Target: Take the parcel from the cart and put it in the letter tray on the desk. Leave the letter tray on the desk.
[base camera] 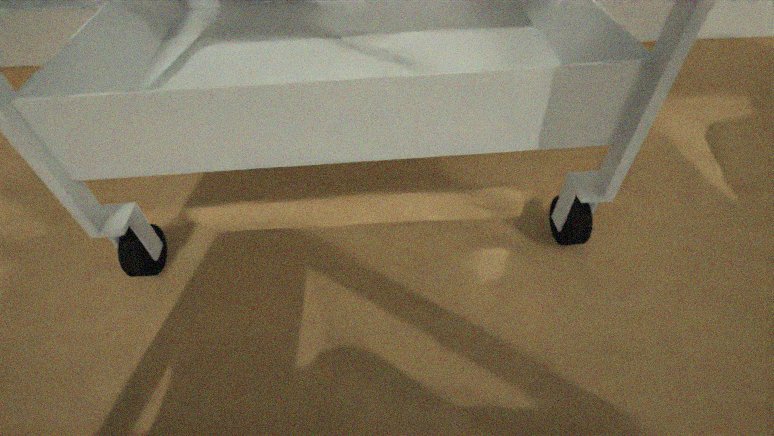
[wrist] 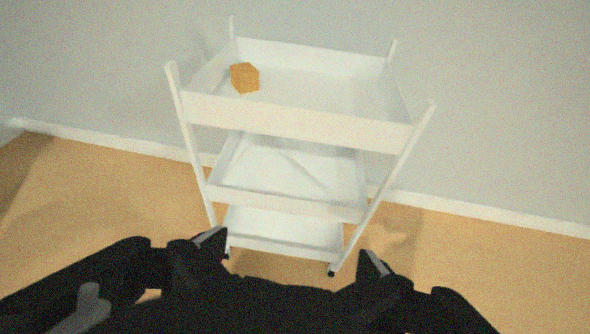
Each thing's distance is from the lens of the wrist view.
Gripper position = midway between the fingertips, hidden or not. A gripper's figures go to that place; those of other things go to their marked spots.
my gripper (wrist: 291,252): 0.16 m
tan cardboard parcel (wrist: 244,77): 0.59 m
white three-shelf cart (wrist: 292,171): 0.77 m
The marked spots on the white three-shelf cart and the tan cardboard parcel are 0.34 m apart.
